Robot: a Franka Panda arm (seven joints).
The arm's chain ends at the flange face. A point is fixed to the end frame.
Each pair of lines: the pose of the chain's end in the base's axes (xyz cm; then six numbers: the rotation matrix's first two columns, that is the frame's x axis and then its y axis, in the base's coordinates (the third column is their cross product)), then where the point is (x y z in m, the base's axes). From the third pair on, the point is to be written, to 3 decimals.
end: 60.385 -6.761 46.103 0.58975 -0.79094 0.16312 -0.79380 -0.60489 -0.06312
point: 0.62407 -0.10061 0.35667
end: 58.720 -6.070 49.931 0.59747 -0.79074 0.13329 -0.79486 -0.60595 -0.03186
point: 0.60293 -0.09312 0.39400
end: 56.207 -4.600 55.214 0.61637 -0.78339 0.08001 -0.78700 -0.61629 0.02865
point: 0.570 -0.078 0.446
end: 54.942 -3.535 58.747 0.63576 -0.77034 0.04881 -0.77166 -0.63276 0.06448
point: 0.553 -0.067 0.481
